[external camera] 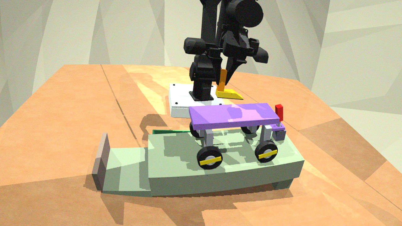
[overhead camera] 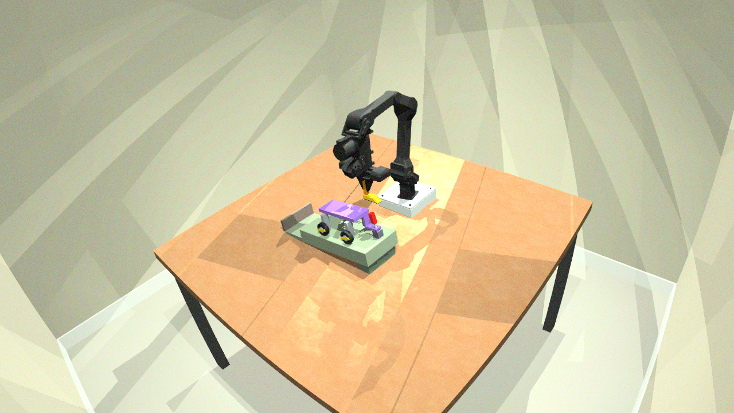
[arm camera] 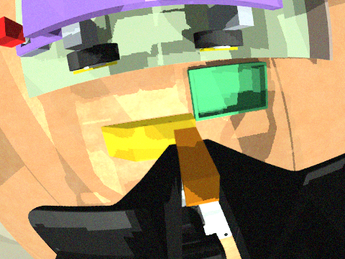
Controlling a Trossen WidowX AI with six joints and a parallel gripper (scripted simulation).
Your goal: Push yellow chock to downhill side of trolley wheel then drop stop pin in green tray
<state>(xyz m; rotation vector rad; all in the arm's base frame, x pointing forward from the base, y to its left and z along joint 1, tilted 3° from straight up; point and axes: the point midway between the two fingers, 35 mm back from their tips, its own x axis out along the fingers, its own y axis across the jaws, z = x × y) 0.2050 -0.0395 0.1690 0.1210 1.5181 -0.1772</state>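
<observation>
Right now the red-headed stop pin is 120 mm ahead of my gripper tip, 100 mm to the left of it and 40 mm below it. From my gripper tip the other things lie so: purple trolley: 120 mm ahead, 10 mm to the right, 60 mm below; pale green ramp: 120 mm ahead, 20 mm to the right, 120 mm below; yellow chock: 20 mm to the left, 10 mm below.
</observation>
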